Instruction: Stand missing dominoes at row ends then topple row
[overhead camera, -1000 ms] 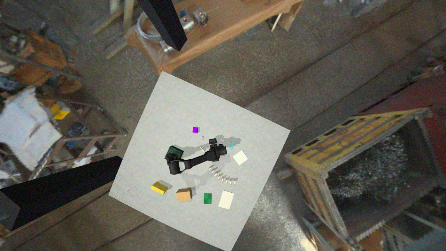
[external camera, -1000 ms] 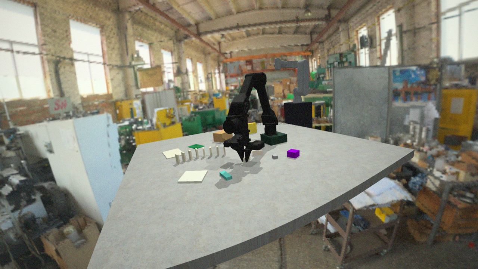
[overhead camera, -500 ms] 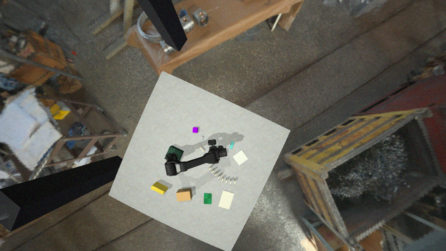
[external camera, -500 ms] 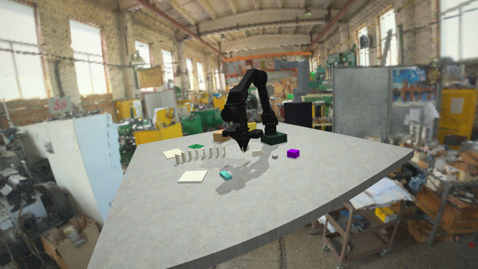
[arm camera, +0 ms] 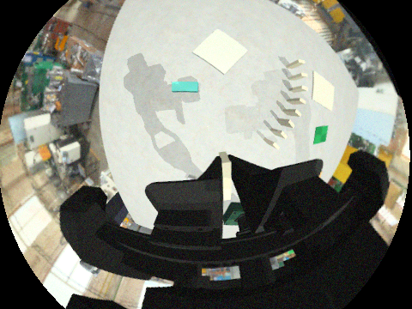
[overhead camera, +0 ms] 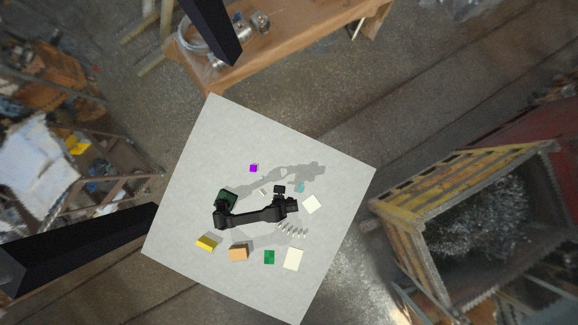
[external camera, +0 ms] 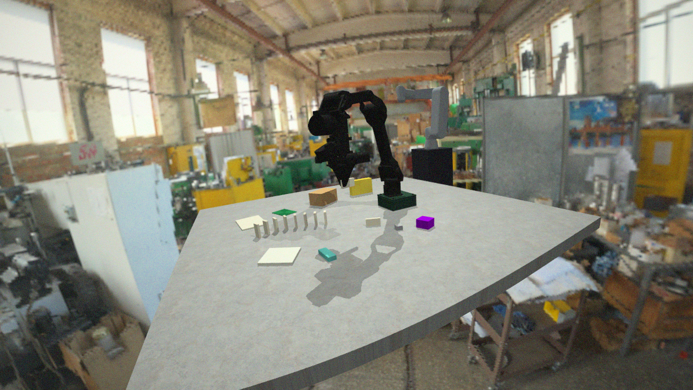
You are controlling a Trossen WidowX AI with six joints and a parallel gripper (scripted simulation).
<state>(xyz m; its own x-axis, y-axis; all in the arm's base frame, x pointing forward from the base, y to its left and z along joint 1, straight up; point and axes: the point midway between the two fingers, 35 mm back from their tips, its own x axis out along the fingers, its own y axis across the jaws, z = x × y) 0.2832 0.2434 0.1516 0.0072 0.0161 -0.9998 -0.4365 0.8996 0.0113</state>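
Now: the teal block 160 mm below my gripper tip, 110 mm to the left of it and 90 mm ahead of it. Round my gripper tip: white tile (220 mm ahead, 160 mm below, 50 mm to the left); then grey cube (170 mm behind, 160 mm below, 20 mm to the left); then purple cube (250 mm behind, 150 mm below, 50 mm to the left).
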